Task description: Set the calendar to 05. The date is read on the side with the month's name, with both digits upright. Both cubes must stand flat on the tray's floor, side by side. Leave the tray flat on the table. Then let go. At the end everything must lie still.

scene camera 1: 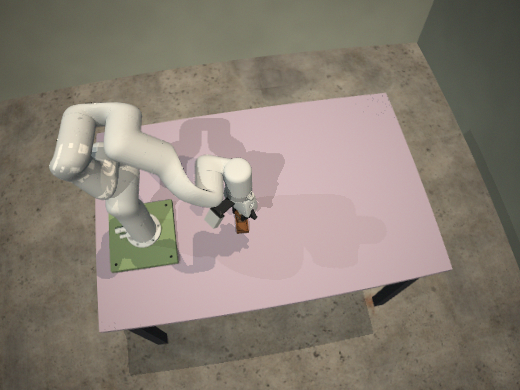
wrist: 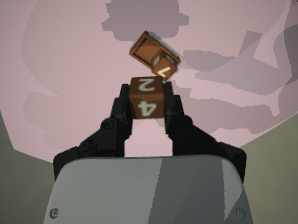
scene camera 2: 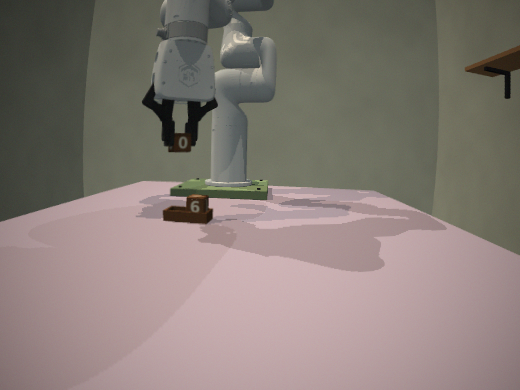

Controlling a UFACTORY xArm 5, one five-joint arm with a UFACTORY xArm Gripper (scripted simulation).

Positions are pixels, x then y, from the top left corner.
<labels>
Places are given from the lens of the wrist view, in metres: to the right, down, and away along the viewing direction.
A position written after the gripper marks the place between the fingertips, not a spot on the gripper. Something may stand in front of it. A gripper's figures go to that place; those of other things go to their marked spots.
gripper (wrist: 147, 94): 0.00, -0.02, 0.14
brown number cube (wrist: 146, 96): 0.00, -0.01, 0.11
brown calendar tray (wrist: 145, 50): -0.01, -0.10, 0.21
The marked spots on the brown number cube and the brown calendar tray are 0.13 m apart.
</labels>
